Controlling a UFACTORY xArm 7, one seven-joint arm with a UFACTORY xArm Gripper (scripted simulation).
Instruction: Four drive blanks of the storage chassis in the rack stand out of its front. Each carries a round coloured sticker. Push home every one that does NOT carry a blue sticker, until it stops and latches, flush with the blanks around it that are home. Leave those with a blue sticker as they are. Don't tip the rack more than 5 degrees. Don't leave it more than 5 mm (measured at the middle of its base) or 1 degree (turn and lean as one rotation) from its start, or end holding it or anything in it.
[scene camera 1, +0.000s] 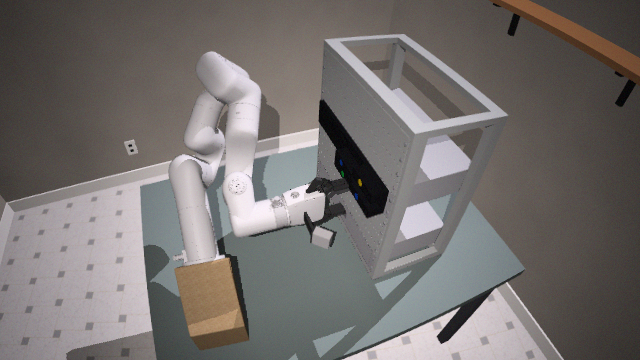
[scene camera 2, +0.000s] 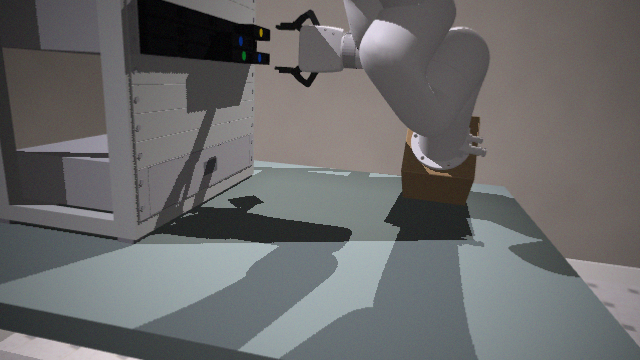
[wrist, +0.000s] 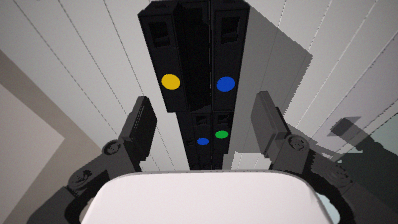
Path:
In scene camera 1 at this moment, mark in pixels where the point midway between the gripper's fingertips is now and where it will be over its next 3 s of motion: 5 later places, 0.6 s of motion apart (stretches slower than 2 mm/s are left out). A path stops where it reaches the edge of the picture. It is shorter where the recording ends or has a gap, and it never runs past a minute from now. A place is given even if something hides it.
My gripper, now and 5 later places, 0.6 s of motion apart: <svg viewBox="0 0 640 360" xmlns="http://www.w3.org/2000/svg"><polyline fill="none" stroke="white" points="344,195 336,186 330,178 328,167 332,166 323,177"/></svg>

